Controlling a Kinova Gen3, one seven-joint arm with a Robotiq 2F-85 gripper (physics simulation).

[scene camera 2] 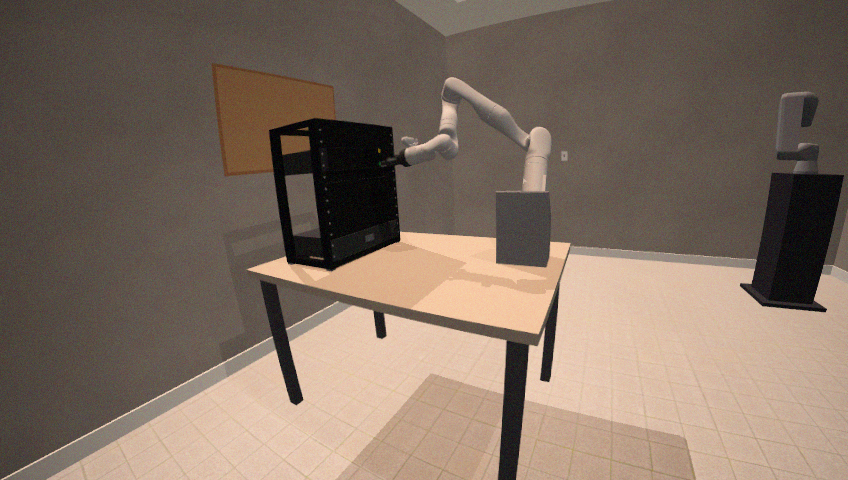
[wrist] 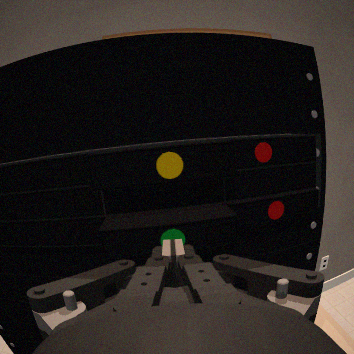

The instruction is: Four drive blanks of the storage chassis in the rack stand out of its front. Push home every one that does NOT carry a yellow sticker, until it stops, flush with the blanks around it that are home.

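Places are measured from the arm's base along level axes (x left, y back, z up), in metres.
Pixels of known places: gripper, fingertip midpoint: (scene camera 2: 381,164) (wrist: 172,251); arm's base, origin of the base link: (scene camera 2: 533,200).
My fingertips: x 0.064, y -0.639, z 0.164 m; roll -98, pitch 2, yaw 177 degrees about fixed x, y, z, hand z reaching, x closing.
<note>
For each thing: its middle in the pictures, then the offset to it from my fingertips. Level surfaces: height alone.
- black rack, body centre: (wrist: 134,256) (scene camera 2: 342,191) dx +0.058, dy -0.200, dz -0.108 m
- green sticker, body centre: (wrist: 172,239) dx -0.001, dy -0.010, dz +0.005 m
- upper red sticker, body centre: (wrist: 263,151) dx -0.095, dy -0.046, dz +0.062 m
- lower red sticker, body centre: (wrist: 275,209) dx -0.106, dy -0.040, dz +0.005 m
- wooden table, its level: dz -0.403 m
The black rack (scene camera 2: 326,214) (wrist: 312,95) holds the storage chassis, its front very dark. In the wrist view, a blank with a yellow sticker (wrist: 170,165) is at the middle; a paler strip like its underside shows below, so it appears to stand out. Below it, a blank carries a green sticker (wrist: 173,236). At the right, two blanks carry an upper red sticker (wrist: 263,152) and a lower red sticker (wrist: 276,210); how far these stand out is unclear. My gripper (scene camera 2: 384,162) (wrist: 172,251) is shut and empty, its tips at the green sticker's lower part, hiding some of it. Contact cannot be told.
The rack stands on a wooden table (scene camera 2: 476,303). My arm rises from a grey block (scene camera 2: 522,228) on the same table. A lower unit (scene camera 2: 357,242) sits at the rack's bottom. A cork board (scene camera 2: 261,113) hangs behind. Another robot (scene camera 2: 791,124) stands on a black pedestal (scene camera 2: 794,237) far right.
</note>
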